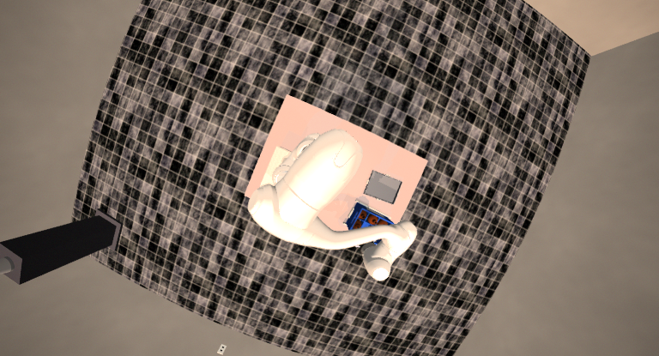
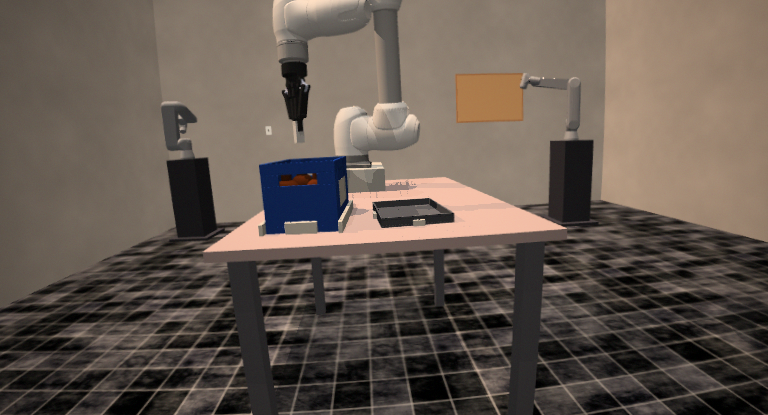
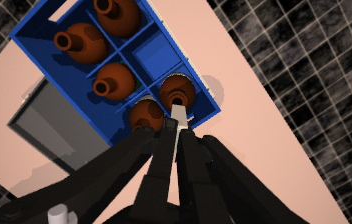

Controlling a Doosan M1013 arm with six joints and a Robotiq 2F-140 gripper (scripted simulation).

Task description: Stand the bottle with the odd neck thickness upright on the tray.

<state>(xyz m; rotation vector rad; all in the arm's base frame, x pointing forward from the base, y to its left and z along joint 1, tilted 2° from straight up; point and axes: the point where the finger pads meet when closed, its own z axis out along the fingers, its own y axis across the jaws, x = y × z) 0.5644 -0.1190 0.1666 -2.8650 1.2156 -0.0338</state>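
My gripper is now 17 cm above the bottle and 8 cm to the right of it. From my hand the other things lie so: dark tray (32 cm to the left, 25 cm below, 8 cm ahead); blue crate (17 cm below, 9 cm ahead, 4 cm to the left).
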